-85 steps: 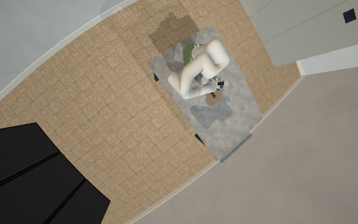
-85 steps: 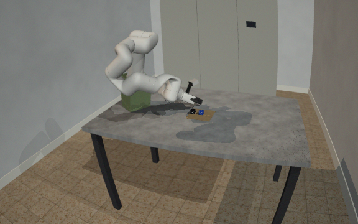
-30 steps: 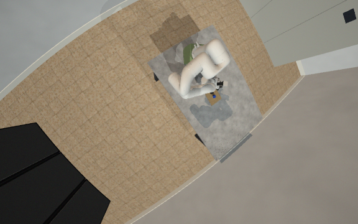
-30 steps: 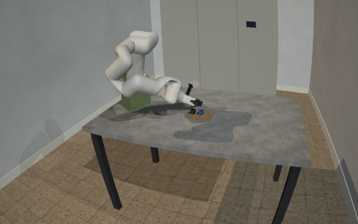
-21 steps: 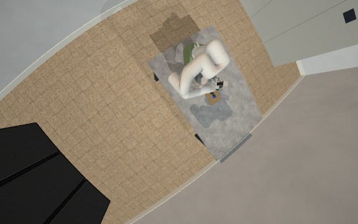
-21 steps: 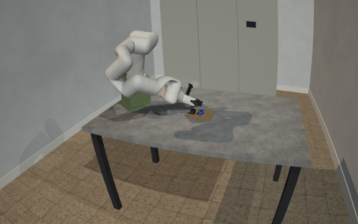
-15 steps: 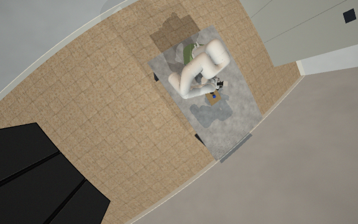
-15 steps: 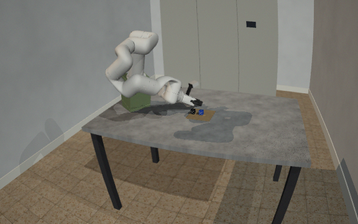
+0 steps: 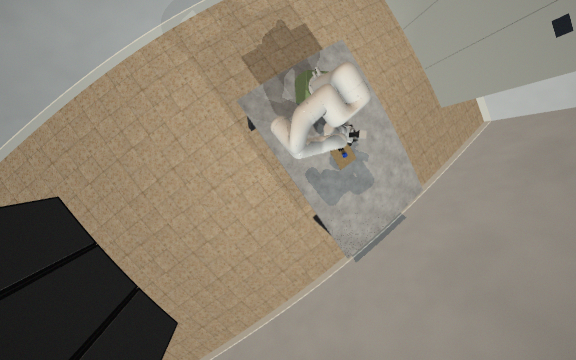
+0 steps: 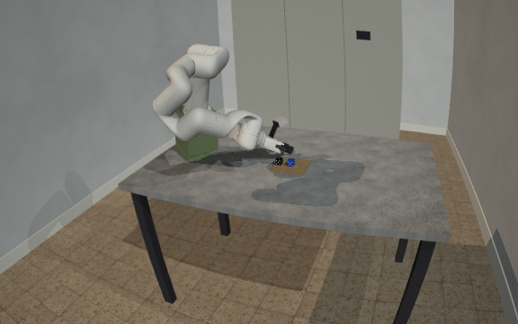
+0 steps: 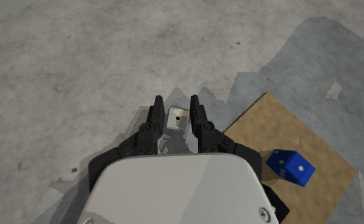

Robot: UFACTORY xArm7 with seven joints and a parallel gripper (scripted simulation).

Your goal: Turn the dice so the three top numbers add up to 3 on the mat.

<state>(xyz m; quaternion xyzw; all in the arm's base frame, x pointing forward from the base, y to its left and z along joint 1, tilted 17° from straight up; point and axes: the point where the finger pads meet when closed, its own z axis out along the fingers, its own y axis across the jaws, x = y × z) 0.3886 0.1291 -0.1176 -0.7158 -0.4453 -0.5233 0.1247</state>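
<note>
Right now the white die is 1 cm below my hand. Round my hand: tan mat: 6 cm ahead, 12 cm to the right, 2 cm below; then blue die: 6 cm ahead, 12 cm to the right, 1 cm below; then black die: 1 cm ahead, 13 cm to the right, 1 cm below.
</note>
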